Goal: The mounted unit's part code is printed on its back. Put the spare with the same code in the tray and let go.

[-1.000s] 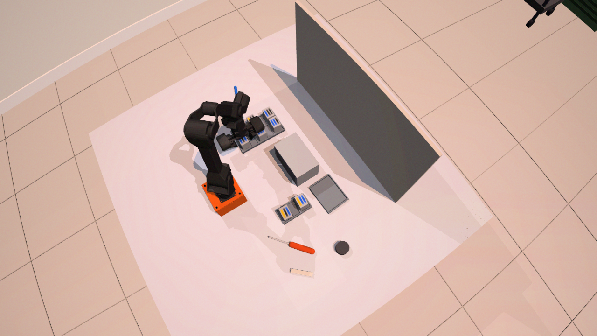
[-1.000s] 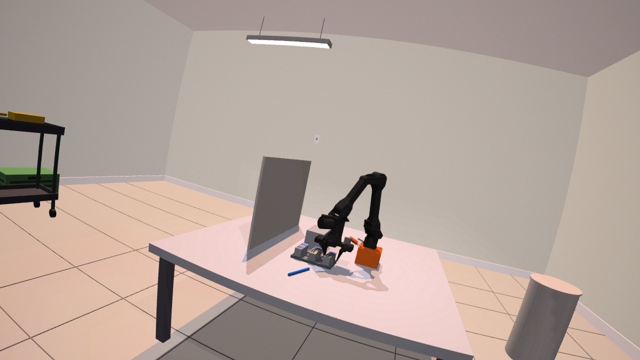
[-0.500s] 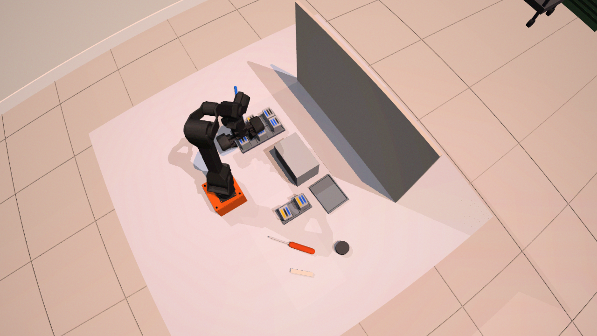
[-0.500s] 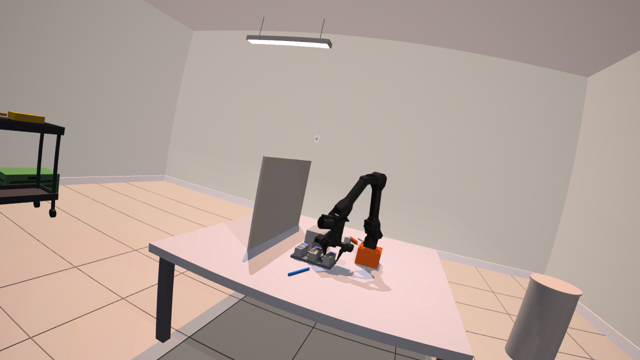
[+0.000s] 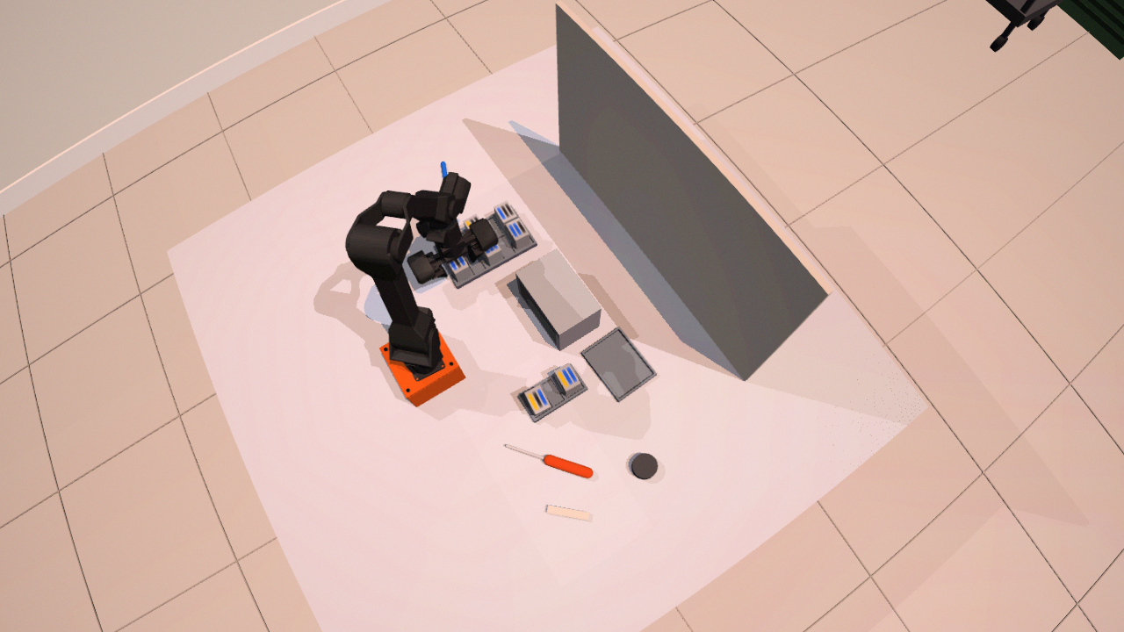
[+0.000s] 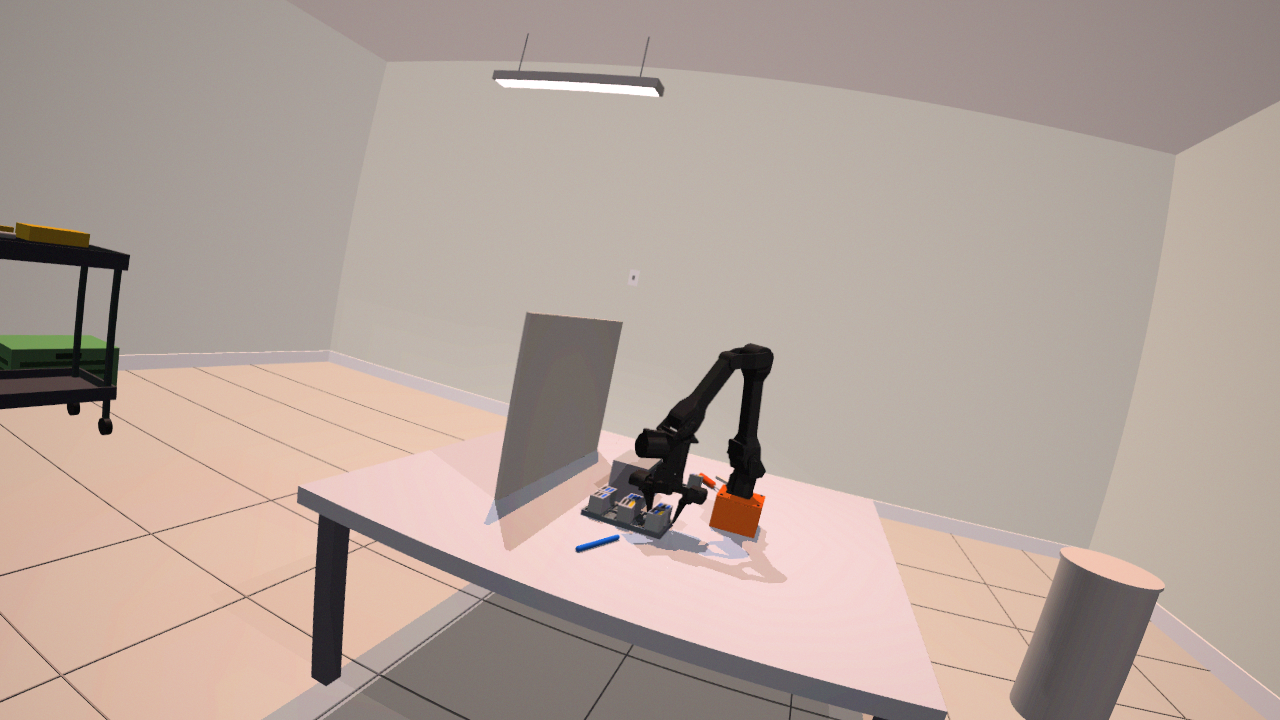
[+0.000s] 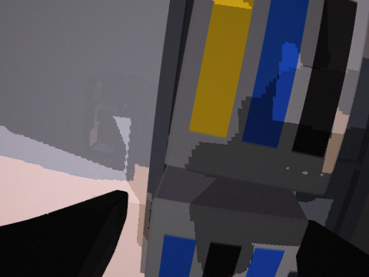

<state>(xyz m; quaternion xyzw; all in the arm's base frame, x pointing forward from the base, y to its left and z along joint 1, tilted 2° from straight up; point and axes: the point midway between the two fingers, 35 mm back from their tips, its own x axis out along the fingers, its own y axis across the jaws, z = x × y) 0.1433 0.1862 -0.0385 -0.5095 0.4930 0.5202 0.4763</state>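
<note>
My gripper tip is now 2 cm below the grey spare block. Round my gripper tip: grey mounted unit (17 cm to the right, 15 cm ahead, 3 cm above); then blue pen (22 cm to the left, 6 cm ahead, 1 cm below); then dark flat tray (35 cm to the right, 20 cm ahead, 1 cm below).
</note>
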